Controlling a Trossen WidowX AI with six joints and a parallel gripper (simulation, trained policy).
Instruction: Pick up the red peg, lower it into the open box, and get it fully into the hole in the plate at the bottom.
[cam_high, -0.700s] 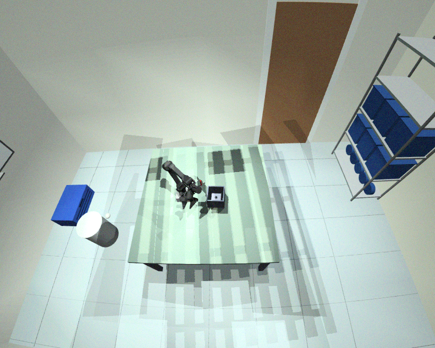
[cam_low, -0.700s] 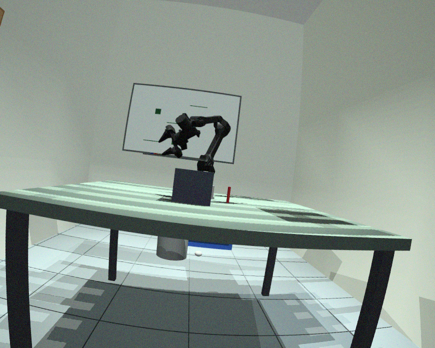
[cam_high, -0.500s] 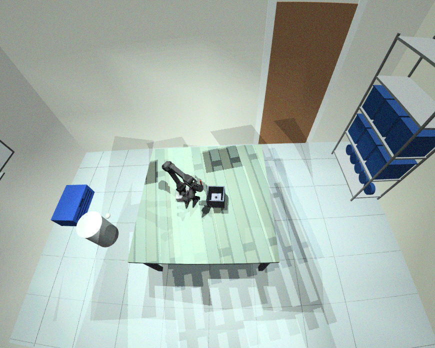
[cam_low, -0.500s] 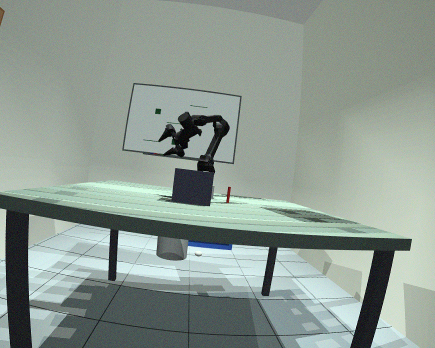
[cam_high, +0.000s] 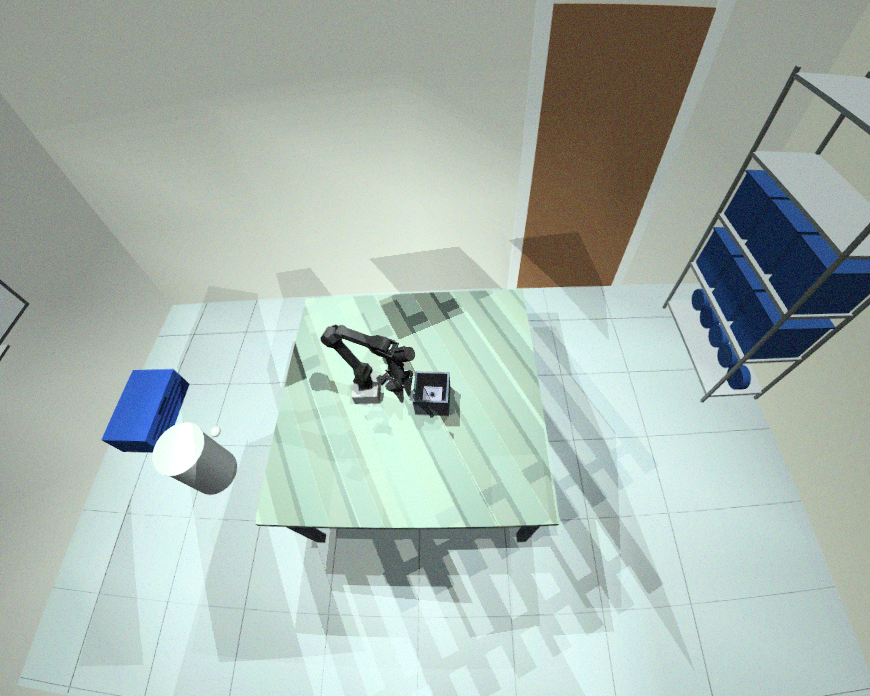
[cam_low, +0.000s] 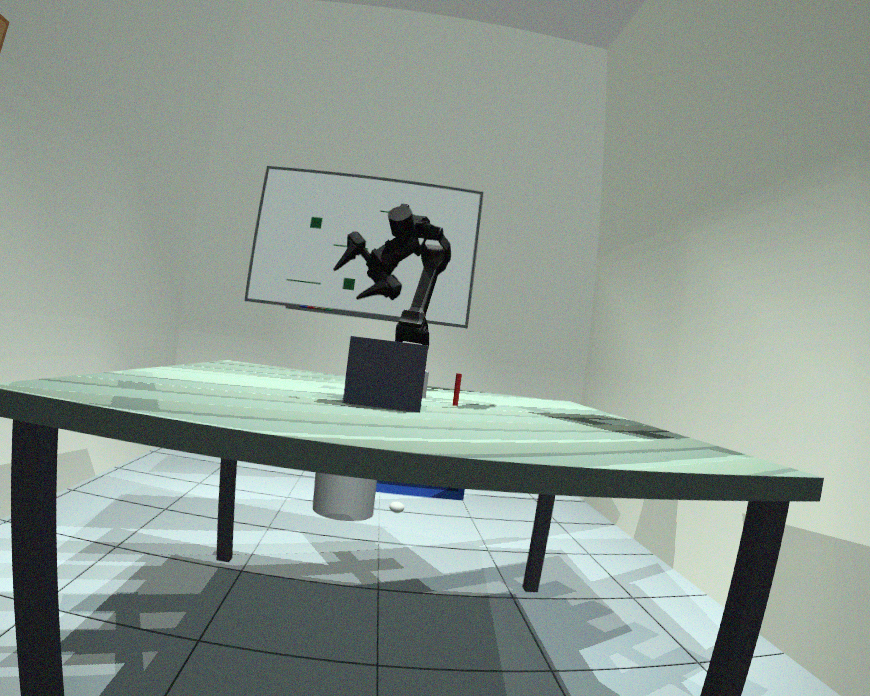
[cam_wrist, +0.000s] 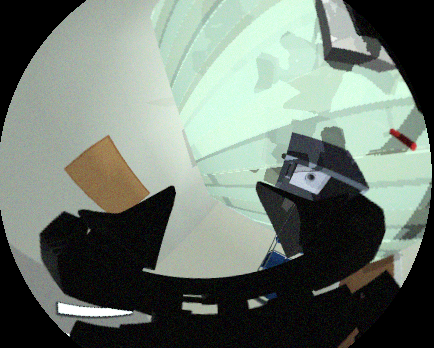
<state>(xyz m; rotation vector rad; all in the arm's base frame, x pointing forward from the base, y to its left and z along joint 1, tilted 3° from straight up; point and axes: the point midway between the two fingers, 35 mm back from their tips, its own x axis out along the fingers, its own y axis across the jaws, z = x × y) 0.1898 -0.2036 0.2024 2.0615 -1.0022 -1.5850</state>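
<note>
My gripper tip is now 310 mm to the right of the red peg, 220 mm above it and 10 mm past it. The rest, counted from my gripper tip: pale plate (210 mm below, 120 mm ahead, 110 mm to the left).
</note>
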